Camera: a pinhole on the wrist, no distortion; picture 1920 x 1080 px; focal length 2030.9 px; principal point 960.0 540.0 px. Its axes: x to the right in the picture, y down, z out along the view. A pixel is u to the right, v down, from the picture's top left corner.
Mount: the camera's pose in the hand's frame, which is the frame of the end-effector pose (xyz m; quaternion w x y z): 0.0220 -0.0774 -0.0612 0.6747 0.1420 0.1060 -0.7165
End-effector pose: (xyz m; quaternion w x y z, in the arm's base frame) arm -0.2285 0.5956 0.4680 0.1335 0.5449 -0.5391 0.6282
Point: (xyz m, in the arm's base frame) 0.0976 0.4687 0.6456
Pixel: 1468.8 1012.7
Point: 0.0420 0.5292 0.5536
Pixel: 1341.2 513.6
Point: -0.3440 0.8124 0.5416
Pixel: behind the camera
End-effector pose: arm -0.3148 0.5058 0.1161 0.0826 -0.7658 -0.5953 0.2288
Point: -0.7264 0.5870 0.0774
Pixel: outside the picture
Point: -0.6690 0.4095 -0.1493
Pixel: 691.5 171.8
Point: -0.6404 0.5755 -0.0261
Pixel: 1221.8 785.4
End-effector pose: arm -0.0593 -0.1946 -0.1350 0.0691 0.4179 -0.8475 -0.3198
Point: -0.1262 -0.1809 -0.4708
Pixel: 629.4 995.4
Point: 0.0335 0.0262 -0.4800
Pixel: outside the picture
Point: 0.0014 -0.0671 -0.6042
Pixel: 1030.2 320.5
